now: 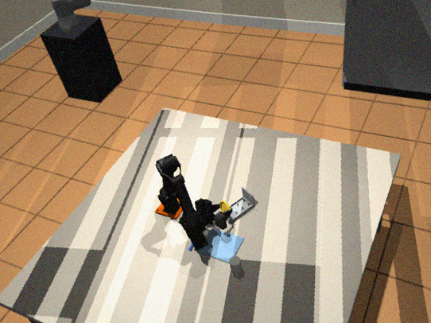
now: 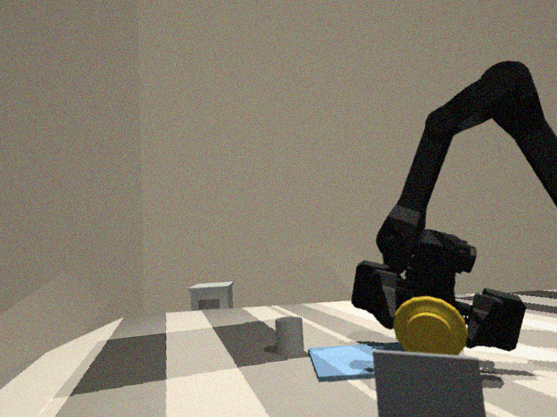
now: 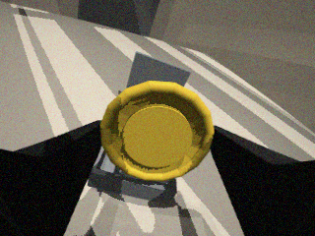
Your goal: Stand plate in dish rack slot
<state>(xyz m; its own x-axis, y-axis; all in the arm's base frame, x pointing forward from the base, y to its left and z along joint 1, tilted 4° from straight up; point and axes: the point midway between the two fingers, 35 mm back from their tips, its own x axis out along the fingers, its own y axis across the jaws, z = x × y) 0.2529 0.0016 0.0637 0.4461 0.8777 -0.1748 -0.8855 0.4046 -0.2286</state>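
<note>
My gripper tip is 2 cm short of the grey dish rack, 5 cm to the right of it and 5 cm above it. From my gripper tip the other things lie so: blue spoon (8 cm behind, 16 cm to the right, 7 cm below); light blue cloth (3 cm ahead, 14 cm to the right, 7 cm below); plate (1 cm to the right).
</note>
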